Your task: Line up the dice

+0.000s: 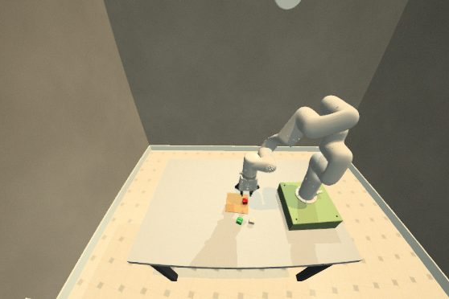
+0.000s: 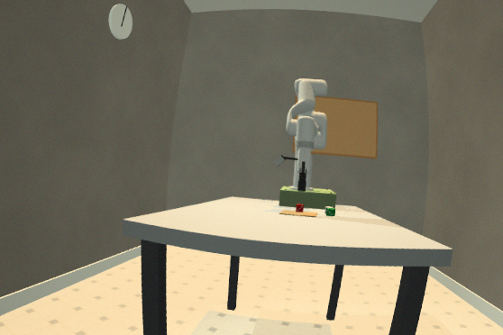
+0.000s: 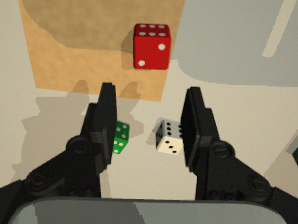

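Right now my hand is 130 mm to the right of the white die, 90 mm above it and 10 mm past it. From my hand the other things lie so: red die 90 mm below; then green die 120 mm to the left, 90 mm below, 60 mm ahead; then mat 110 mm below, 50 mm ahead, 10 mm to the right.
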